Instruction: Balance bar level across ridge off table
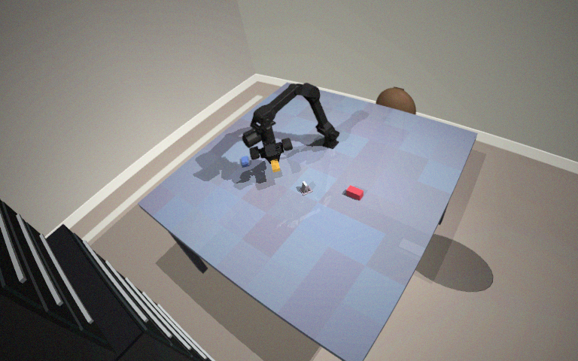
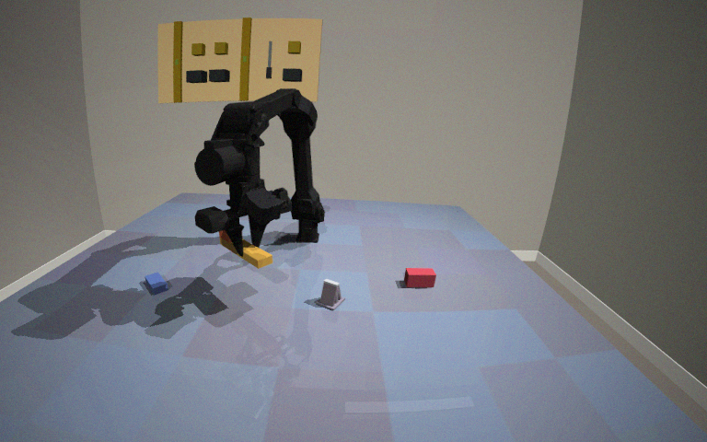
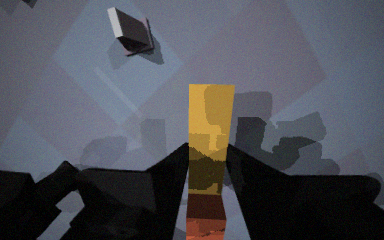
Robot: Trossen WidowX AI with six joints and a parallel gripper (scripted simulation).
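My gripper tip is now 3 cm to the left of the bar, 3 cm past it and 1 cm below it. Round my gripper tip: small blue block: 23 cm to the right, 9 cm below; red block: 37 cm to the left, 9 cm below, 8 cm behind.
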